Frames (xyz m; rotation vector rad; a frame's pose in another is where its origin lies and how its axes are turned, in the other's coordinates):
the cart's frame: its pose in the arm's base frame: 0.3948 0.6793 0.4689 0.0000 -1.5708 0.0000
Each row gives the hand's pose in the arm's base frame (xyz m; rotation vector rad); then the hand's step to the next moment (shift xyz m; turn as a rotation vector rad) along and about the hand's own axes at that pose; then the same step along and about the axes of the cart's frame.
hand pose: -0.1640 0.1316 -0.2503 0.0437 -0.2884 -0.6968
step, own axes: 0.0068 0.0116 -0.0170 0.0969 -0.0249 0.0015
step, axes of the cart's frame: -0.0131 0.0036 -0.0169 0.0220 -0.0809 -0.0546
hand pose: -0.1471 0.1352 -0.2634 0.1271 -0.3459 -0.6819
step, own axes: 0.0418 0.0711 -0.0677 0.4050 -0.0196 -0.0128
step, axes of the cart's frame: -0.0359 0.0284 -0.0964 0.0934 -0.2729 -0.2853
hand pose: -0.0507 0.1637 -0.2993 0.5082 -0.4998 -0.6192
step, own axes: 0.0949 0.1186 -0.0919 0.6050 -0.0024 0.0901
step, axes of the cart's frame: 0.0253 0.0486 -0.1689 0.2386 -0.4207 -0.3745
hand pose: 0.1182 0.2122 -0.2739 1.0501 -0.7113 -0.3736
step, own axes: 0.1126 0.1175 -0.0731 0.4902 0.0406 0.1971
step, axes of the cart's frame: 0.1212 0.0353 -0.1261 0.2689 -0.4024 -0.2156
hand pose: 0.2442 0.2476 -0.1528 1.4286 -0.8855 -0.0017
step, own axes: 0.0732 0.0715 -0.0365 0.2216 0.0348 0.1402
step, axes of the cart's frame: 0.1027 0.0085 -0.0343 0.1299 -0.2218 -0.0625
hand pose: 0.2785 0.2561 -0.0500 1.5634 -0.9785 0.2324
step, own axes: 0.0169 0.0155 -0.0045 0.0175 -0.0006 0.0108
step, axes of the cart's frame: 0.0232 -0.0025 -0.0015 0.0079 -0.0175 -0.0073
